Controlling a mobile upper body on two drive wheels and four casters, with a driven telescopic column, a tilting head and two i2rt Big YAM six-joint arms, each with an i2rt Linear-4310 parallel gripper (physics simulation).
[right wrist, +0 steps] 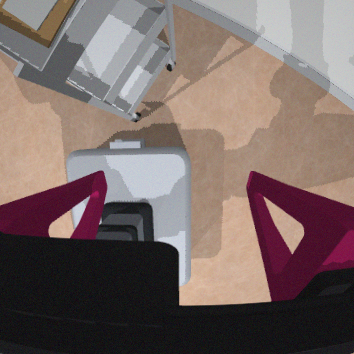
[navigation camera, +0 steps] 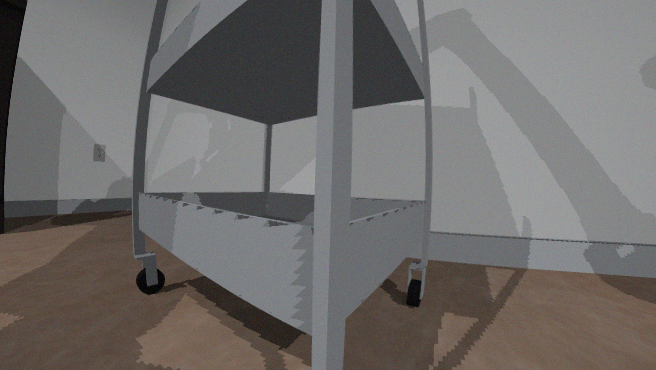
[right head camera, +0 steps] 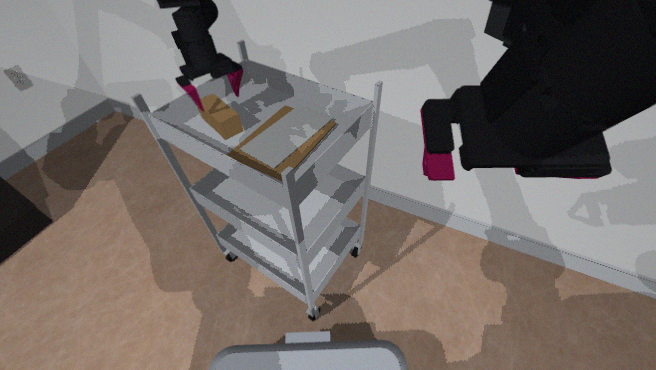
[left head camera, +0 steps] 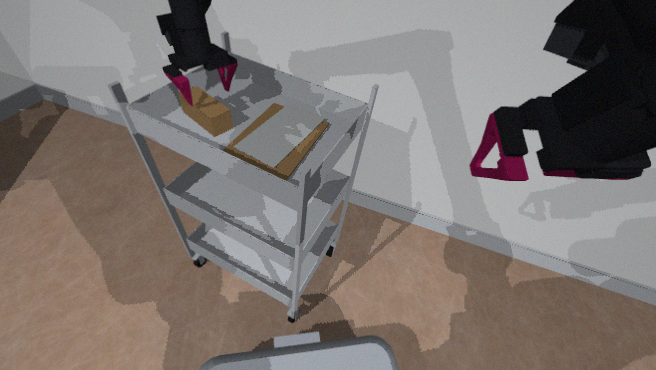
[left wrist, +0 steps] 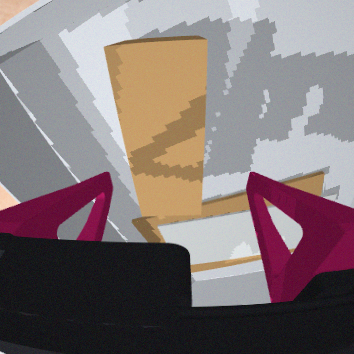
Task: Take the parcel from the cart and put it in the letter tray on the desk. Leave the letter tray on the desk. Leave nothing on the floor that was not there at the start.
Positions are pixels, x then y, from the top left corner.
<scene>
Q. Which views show my left gripper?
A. The right head camera view, the left head camera view and the left wrist view only.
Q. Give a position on a brown parcel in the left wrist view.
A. At 159, 83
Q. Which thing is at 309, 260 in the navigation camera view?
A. A grey three-shelf cart.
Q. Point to a grey three-shelf cart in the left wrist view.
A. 272, 81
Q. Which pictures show the brown parcel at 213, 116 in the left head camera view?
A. The right head camera view, the left head camera view and the left wrist view only.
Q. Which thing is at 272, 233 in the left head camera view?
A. A grey three-shelf cart.
</scene>
